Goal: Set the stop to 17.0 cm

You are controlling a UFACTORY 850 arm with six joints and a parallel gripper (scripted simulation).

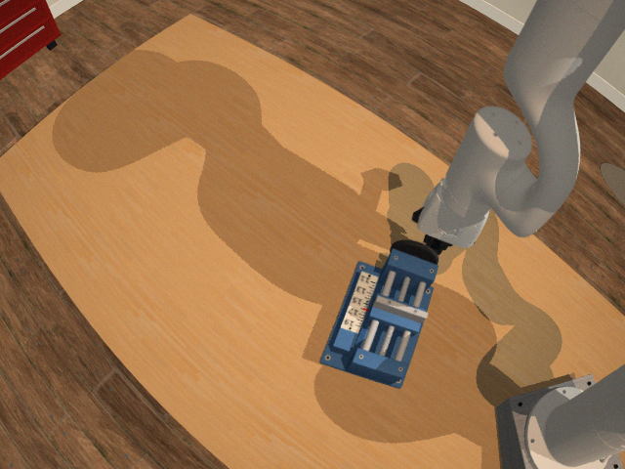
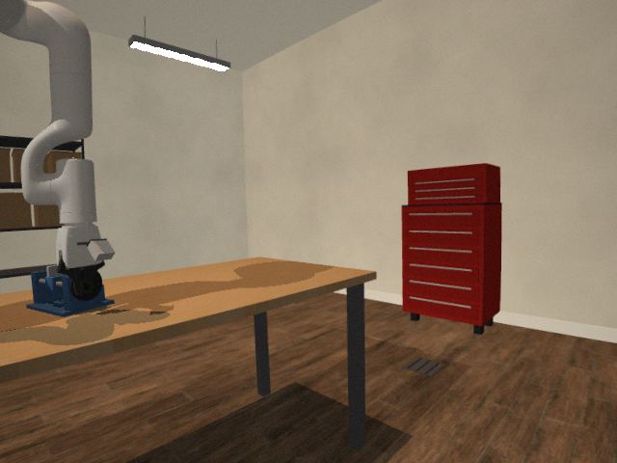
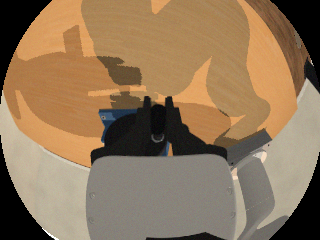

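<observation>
Right now the black handwheel is 20 mm to the left of my hand. Also, from my hand: grey stop bar 160 mm to the left, 30 mm behind, 10 mm above.
</observation>
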